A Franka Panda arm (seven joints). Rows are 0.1 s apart.
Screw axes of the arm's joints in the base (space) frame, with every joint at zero. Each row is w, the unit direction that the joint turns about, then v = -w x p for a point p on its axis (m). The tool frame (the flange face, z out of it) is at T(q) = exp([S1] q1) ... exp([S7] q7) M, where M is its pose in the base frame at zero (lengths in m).
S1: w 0 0 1 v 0 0 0
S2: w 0 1 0 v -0.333 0 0
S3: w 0 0 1 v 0 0 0
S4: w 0 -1 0 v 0.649 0 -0.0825
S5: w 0 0 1 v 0 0 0
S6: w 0 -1 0 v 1.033 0 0
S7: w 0 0 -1 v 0 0.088 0
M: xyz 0.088 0 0.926 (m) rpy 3.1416 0 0 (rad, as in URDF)
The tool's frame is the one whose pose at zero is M.
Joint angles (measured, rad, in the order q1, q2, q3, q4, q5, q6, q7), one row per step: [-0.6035, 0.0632, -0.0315, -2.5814, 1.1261, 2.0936, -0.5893]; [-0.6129, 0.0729, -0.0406, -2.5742, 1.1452, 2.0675, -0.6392]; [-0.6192, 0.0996, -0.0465, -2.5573, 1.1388, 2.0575, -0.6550]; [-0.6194, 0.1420, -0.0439, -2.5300, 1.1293, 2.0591, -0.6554]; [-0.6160, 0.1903, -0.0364, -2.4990, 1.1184, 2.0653, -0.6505]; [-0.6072, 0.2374, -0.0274, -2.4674, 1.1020, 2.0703, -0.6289]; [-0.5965, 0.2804, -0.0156, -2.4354, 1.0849, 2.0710, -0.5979]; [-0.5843, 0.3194, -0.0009, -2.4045, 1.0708, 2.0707, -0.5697]
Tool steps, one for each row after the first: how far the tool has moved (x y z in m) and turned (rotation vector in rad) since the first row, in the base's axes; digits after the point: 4 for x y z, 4 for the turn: [-0.0011, -0.0043, -0.0009, 0.0112, -0.0409, 0.0062]; [-0.0007, -0.0097, -0.0067, 0.0160, -0.0428, 0.0133]; [0.0043, -0.0131, -0.0164, 0.0194, -0.0272, 0.0236]; [0.0115, -0.0142, -0.0282, 0.0224, -0.0056, 0.0388]; [0.0201, -0.0125, -0.0398, 0.0301, 0.0270, 0.0560]; [0.0302, -0.0082, -0.0499, 0.0425, 0.0616, 0.0744]; [0.0413, -0.0015, -0.0588, 0.0543, 0.0902, 0.0962]
